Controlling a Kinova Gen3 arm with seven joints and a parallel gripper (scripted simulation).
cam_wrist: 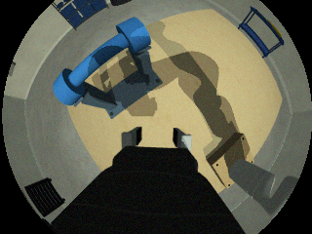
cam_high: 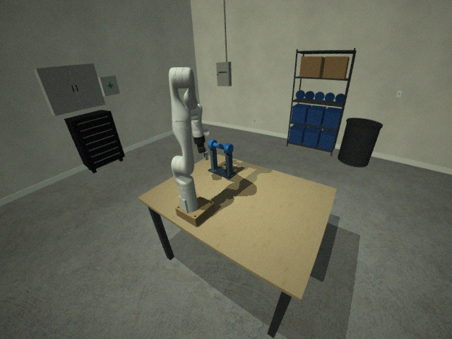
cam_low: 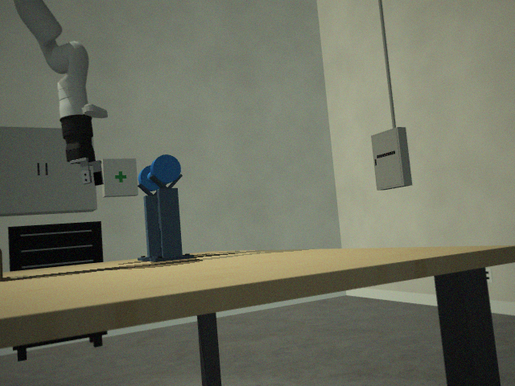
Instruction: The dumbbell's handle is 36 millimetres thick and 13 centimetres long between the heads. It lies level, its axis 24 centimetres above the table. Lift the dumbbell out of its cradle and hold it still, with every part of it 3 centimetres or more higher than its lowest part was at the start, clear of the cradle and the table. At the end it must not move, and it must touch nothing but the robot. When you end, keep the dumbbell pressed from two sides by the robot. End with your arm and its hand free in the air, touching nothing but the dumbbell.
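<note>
Right now my hand is 170 mm short of the blue dumbbell, 40 mm to the right of it and 10 mm below it. From my hand the other things lie so: cradle: 170 mm ahead, 130 mm below, 40 mm to the left.
</note>
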